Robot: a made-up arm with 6 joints. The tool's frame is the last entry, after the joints. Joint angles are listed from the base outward.
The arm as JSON. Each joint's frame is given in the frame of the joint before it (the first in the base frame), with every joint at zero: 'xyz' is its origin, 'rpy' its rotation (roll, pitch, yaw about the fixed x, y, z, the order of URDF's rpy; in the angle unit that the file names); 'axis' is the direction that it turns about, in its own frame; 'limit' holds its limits. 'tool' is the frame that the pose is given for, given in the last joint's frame.
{
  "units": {
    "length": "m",
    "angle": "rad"
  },
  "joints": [
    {
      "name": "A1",
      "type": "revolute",
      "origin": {
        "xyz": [
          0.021,
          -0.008,
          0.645
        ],
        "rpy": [
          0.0,
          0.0,
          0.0
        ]
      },
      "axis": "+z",
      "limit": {
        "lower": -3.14,
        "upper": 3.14
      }
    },
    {
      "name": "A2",
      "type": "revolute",
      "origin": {
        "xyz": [
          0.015,
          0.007,
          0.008
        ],
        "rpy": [
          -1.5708,
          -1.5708,
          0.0
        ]
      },
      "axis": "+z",
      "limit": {
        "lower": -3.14,
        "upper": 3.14
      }
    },
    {
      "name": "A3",
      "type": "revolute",
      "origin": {
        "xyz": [
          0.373,
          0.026,
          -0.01
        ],
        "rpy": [
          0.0,
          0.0,
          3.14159
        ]
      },
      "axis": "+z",
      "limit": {
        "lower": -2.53,
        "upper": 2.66
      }
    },
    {
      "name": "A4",
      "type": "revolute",
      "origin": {
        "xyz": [
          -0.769,
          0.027,
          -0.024
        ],
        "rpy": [
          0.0,
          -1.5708,
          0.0
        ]
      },
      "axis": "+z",
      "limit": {
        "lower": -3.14,
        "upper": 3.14
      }
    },
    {
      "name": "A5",
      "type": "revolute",
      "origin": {
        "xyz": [
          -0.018,
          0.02,
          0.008
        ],
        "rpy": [
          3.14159,
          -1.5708,
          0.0
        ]
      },
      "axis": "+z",
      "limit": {
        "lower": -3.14,
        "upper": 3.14
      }
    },
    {
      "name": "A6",
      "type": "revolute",
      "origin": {
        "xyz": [
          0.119,
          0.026,
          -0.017
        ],
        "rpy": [
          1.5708,
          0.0,
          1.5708
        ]
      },
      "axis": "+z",
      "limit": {
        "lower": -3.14,
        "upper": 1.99
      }
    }
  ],
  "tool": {
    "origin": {
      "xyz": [
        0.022,
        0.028,
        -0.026
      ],
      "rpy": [
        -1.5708,
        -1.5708,
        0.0
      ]
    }
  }
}
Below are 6 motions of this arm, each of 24 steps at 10 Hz.
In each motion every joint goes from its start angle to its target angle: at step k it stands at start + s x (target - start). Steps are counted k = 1, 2, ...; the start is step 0. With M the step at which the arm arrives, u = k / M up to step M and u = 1 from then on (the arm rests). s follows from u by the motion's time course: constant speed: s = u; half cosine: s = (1 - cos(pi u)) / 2; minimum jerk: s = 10 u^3 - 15 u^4 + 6 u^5.
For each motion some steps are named. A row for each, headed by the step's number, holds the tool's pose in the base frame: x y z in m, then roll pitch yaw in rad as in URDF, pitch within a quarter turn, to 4 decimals.
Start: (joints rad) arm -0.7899 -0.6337 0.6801 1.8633 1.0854 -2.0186
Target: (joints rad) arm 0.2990 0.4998 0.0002 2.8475 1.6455 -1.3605
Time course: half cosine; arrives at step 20
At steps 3, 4, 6, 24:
3: -0.0064 0.1146 1.7576 2.8050 -0.4779 1.1525
4: 0.0084 0.0986 1.7616 2.8496 -0.4641 1.2311
6: 0.0546 0.0618 1.7684 2.9650 -0.4333 1.4476
24: 0.4769 0.1758 1.6303 -2.7797 -0.4029 3.1210

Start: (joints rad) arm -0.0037 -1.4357 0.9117 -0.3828 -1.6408 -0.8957
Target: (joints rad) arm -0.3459 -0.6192 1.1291 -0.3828 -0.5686 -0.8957
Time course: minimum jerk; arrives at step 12
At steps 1, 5, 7, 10, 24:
1: -0.8714 -0.0187 1.3800 0.4573 0.5410 2.6863
5: -0.5576 0.0376 1.6594 0.6128 -0.1475 2.6504
7: -0.2036 0.0058 1.7904 0.7537 -0.7697 2.4807
10: 0.1569 -0.1089 1.7846 1.4909 -1.3349 1.6619
24: 0.1950 -0.1264 1.7751 1.7942 -1.3668 1.3469

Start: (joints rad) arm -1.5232 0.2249 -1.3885 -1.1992 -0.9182 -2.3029
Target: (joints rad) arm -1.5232 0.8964 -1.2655 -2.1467 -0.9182 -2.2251
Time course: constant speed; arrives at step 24
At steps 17, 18, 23, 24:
17: 0.0716 0.2652 1.5905 -1.4497 -0.6860 0.2426
18: 0.0748 0.2325 1.6028 -1.4085 -0.7130 0.1852
23: 0.0889 0.0615 1.6471 -1.1619 -0.8006 -0.1489
24: 0.0913 0.0261 1.6523 -1.1073 -0.8074 -0.2225

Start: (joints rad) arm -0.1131 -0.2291 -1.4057 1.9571 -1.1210 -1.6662
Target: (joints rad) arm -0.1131 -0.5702 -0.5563 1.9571 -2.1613 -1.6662
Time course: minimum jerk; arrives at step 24
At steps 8, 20, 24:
8: -0.8998 0.0000 1.1185 1.5238 -0.3857 -1.9165
20: -0.8196 -0.0349 1.3714 0.9126 -0.0745 -1.0242
24: -0.8130 -0.0354 1.3796 0.8967 -0.0433 -0.9922

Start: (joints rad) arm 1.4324 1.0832 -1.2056 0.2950 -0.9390 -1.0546
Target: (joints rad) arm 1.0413 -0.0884 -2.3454 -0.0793 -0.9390 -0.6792
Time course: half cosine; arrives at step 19
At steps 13, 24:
13: -0.2243 -0.6622 0.6413 0.8245 1.2784 -1.9963
24: -0.1879 -0.4625 0.3002 -2.0301 1.3325 1.3155

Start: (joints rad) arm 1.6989 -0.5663 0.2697 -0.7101 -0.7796 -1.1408
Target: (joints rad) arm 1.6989 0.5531 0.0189 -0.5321 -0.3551 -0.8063
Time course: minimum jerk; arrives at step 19
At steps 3, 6, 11, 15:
3: 0.1142 -0.4708 1.8187 0.2313 -0.5862 -2.0124
6: 0.0960 -0.2913 1.8798 0.3740 -0.7596 -2.0342
11: 0.0356 0.2725 1.8895 1.1301 -1.2509 -2.4846
15: -0.0015 0.6037 1.7642 2.5627 -1.3049 2.5267

